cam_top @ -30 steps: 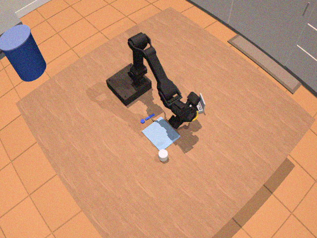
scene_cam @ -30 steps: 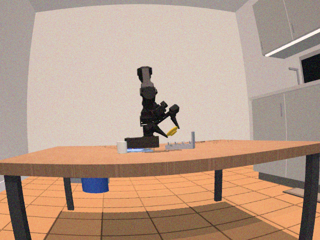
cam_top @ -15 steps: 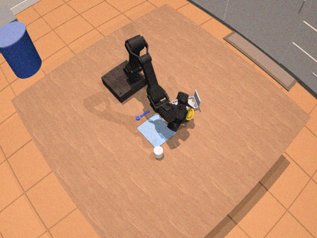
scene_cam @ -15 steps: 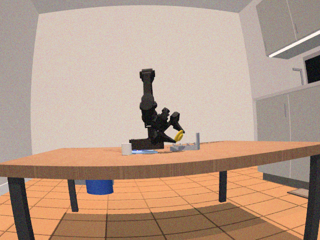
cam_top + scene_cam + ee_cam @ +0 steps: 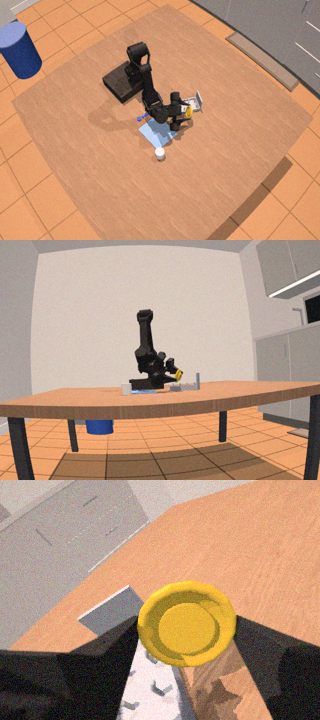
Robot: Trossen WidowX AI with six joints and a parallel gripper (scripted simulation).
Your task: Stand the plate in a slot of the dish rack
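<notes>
Right now the grey dish rack is 60 mm behind my gripper tip, 40 mm to the left of it and 40 mm below it. Round my gripper tip: blue spoon (180 mm to the right, 160 mm behind, 60 mm below); then light blue mat (180 mm to the right, 60 mm below, 40 mm behind); then yellow plate (10 mm to the right).
</notes>
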